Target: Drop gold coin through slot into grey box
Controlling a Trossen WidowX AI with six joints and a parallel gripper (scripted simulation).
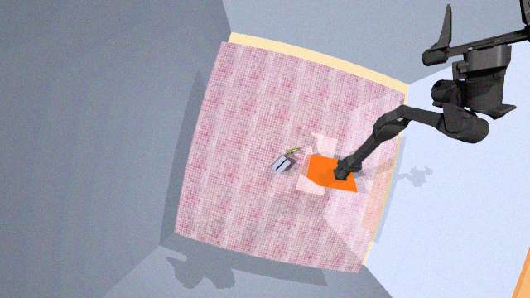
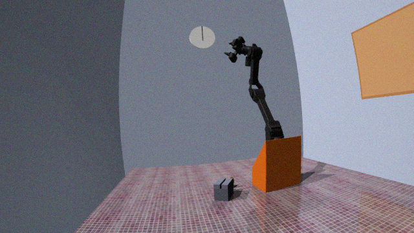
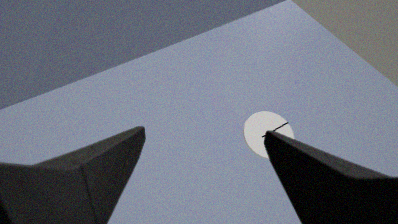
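Right now the gold coin is 780 mm below my gripper tip, 290 mm to the left of it and 150 mm ahead of it.
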